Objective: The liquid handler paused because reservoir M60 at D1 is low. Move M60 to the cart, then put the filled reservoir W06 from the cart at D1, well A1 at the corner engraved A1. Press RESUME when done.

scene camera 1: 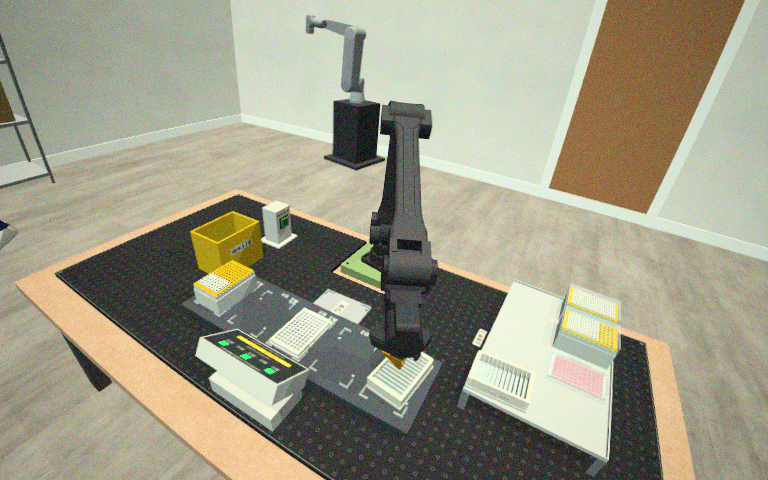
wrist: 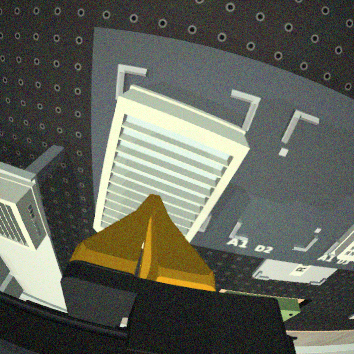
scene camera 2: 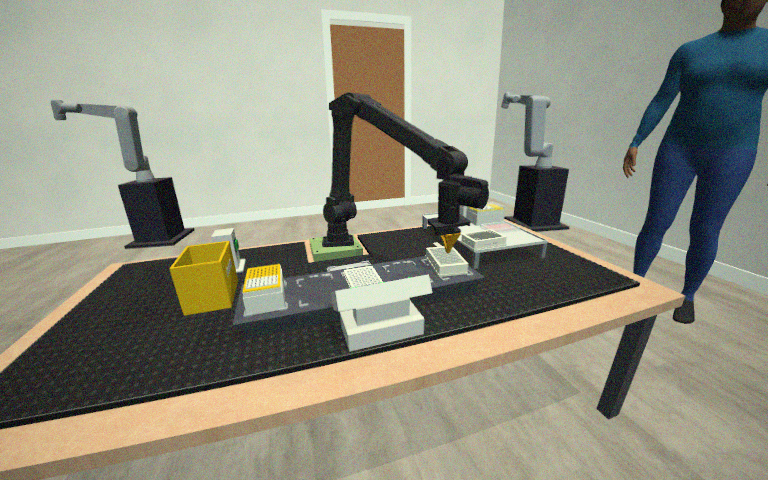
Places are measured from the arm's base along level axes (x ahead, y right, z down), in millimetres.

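Pixels of known places: gripper, fingertip midpoint: [scene camera 1: 400, 367] [wrist: 152, 201] [scene camera 2: 447, 252]; arm's base, link origin: [scene camera 2: 338, 242].
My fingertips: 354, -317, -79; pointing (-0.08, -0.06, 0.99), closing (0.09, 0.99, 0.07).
Note:
For each thing: its top centre in the pictures, then the offset to it from my fingertips, as dx, dy, dz. "spot": a spot on its surface instead. Level surfaces: height alone.
- white ribbed reservoir, top centre: [wrist: 152, 201] [scene camera 1: 402, 367] [scene camera 2: 446, 254] -10, +1, +11
- second ribbed reservoir, top centre: [scene camera 1: 502, 374] [scene camera 2: 483, 235] -127, -172, +4
- white cart, top centre: [scene camera 1: 550, 347] [scene camera 2: 477, 225] -305, -232, +30
- white post, top centre: [scene camera 1: 276, 206] [scene camera 2: 222, 232] -226, +690, -34
- green button, top centre: [scene camera 1: 283, 217] -231, +661, +1
- pink plate, top centre: [scene camera 1: 578, 373] [scene camera 2: 500, 225] -260, -306, +21
- deck, surface height: dz +47
- white plate, top centre: [scene camera 1: 301, 329] [scene camera 2: 363, 277] +45, +248, +33
- yellow-topped tip box, top centre: [scene camera 2: 262, 275] [scene camera 1: 224, 275] +88, +492, -17
- console, surface spot: [scene camera 1: 254, 362] spot: +201, +196, -34
- yellow waste bin, top centre: [scene camera 2: 202, 253] [scene camera 1: 225, 226] -30, +677, -39
A white ribbed reservoir [scene camera 1: 389, 387] [scene camera 2: 454, 267] [wrist: 170, 156] stands at the deck end nearest the cart, beside the slot marked D2. Corner brackets show around it; I cannot tell whether it sits fully inside them. A second ribbed reservoir [scene camera 1: 501, 379] [scene camera 2: 483, 238] [wrist: 12, 216] stands on the white cart [scene camera 1: 523, 325] [wrist: 46, 280]. I cannot read either one's name or A1 corner. My gripper [scene camera 1: 400, 366] [scene camera 2: 448, 250] [wrist: 152, 201] is shut and empty, its orange fingertips together over the deck reservoir. A white post [scene camera 1: 275, 223] with a green button [scene camera 1: 284, 221] stands beyond the waste bin.
Tip boxes [scene camera 1: 589, 333] and a pink plate [scene camera 1: 577, 375] are on the cart. The deck [scene camera 1: 339, 390] holds a white plate [scene camera 1: 301, 332] and a yellow-topped tip box [scene camera 1: 223, 285]. A console [scene camera 1: 254, 362] stands in front; a yellow waste bin [scene camera 1: 226, 243] stands behind the far end.

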